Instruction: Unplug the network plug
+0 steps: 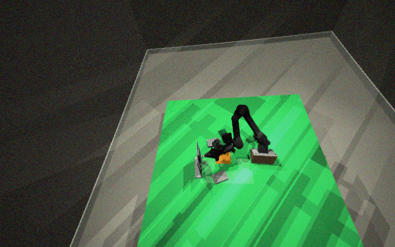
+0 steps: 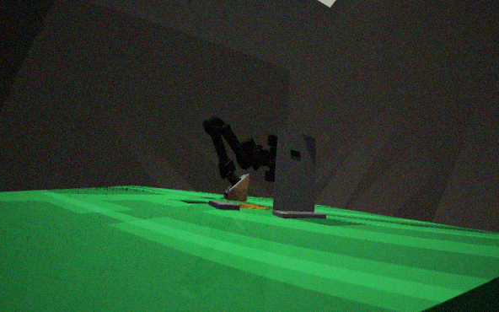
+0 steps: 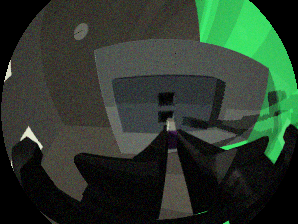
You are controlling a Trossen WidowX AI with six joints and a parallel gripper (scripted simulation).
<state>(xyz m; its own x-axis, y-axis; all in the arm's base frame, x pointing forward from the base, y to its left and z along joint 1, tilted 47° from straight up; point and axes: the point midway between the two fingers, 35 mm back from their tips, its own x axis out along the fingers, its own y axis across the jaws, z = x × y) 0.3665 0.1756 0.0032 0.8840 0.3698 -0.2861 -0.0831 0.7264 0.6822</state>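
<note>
Now: gripper tip 120 mm past the orange marked square, 100 mm to the left of it and 200 mm above it. The rest, counted from my gripper tip: pale network plug (right at my gripper tip); then grey upright panel (50 mm ahead, 70 mm below); then dark green block (100 mm behind, 310 mm to the right, 200 mm below).
</note>
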